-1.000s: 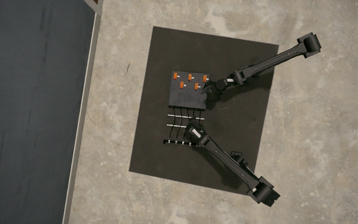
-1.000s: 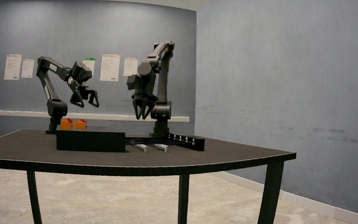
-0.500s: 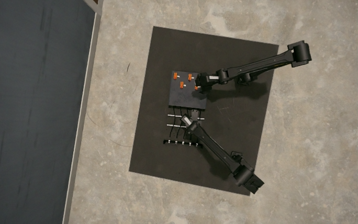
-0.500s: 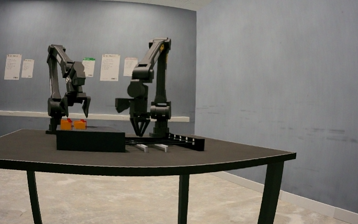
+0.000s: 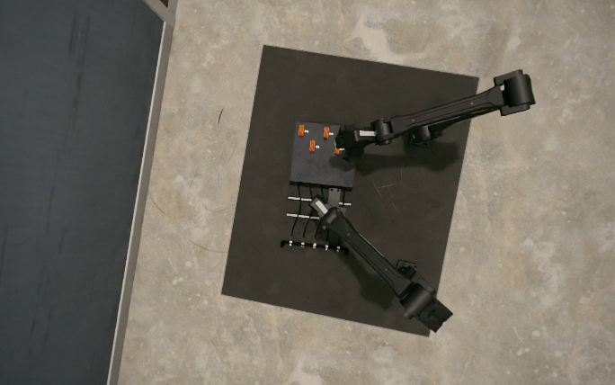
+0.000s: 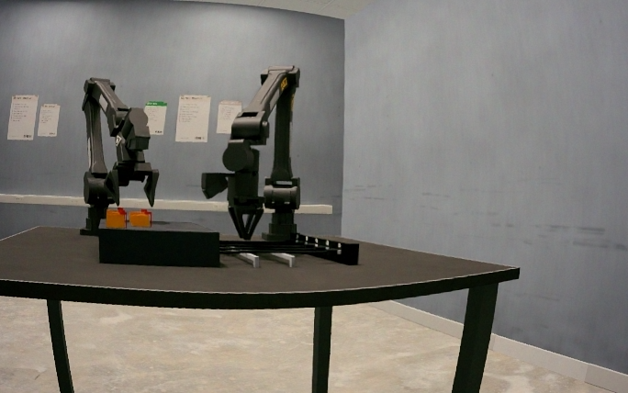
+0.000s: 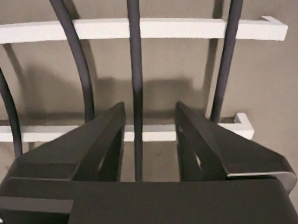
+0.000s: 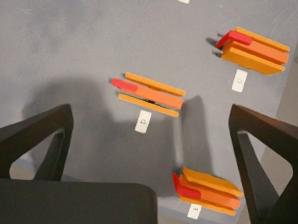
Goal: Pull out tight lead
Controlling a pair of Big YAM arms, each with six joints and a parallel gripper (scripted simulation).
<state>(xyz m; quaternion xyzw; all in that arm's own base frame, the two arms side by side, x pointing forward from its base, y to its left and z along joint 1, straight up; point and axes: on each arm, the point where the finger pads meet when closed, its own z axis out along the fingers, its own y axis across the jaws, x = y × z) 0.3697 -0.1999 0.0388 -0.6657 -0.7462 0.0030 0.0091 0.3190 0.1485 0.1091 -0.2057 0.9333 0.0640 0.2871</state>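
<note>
Right now the orange handle is 20 mm ahead of my right hand, 10 mm to the left of it and 50 mm below it.
</note>
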